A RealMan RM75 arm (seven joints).
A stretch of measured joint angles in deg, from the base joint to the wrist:
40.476 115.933 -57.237 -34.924 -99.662 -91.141 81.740
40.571 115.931 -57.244 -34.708 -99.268 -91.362 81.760
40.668 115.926 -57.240 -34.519 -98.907 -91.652 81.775
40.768 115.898 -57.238 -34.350 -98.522 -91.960 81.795
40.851 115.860 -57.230 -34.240 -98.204 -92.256 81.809
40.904 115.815 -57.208 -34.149 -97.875 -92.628 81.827
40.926 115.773 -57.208 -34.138 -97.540 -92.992 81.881
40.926 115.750 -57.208 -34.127 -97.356 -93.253 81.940
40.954 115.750 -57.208 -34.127 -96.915 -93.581 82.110
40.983 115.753 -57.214 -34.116 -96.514 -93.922 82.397
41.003 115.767 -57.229 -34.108 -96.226 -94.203 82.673
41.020 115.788 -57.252 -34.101 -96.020 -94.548 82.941
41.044 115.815 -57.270 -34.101 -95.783 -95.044 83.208
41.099 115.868 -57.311 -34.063 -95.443 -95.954 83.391
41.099 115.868 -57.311 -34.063 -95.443 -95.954 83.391
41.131 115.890 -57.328 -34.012 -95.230 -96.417 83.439
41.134 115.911 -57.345 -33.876 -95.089 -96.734 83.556
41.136 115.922 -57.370 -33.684 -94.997 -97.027 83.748
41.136 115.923 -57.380 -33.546 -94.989 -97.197 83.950
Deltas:
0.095 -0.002 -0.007 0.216 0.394 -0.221 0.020
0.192 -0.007 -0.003 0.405 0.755 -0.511 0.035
0.292 -0.035 -0.001 0.574 1.140 -0.819 0.055
0.375 -0.073 0.007 0.684 1.458 -1.115 0.069
0.428 -0.118 0.029 0.775 1.787 -1.487 0.087
0.450 -0.160 0.029 0.786 2.122 -1.851 0.141
0.450 -0.183 0.029 0.797 2.306 -2.112 0.200
0.478 -0.183 0.029 0.797 2.747 -2.440 0.370
0.507 -0.180 0.023 0.808 3.148 -2.781 0.657
0.527 -0.166 0.008 0.816 3.436 -3.062 0.933
0.544 -0.145 -0.015 0.823 3.642 -3.407 1.201
0.568 -0.118 -0.033 0.823 3.879 -3.903 1.468
0.623 -0.065 -0.074 0.861 4.219 -4.813 1.651
0.623 -0.065 -0.074 0.861 4.219 -4.813 1.651
0.655 -0.043 -0.091 0.912 4.432 -5.276 1.699
0.658 -0.022 -0.108 1.048 4.573 -5.593 1.816
0.660 -0.011 -0.133 1.240 4.665 -5.886 2.008
0.660 -0.010 -0.143 1.378 4.673 -6.056 2.210

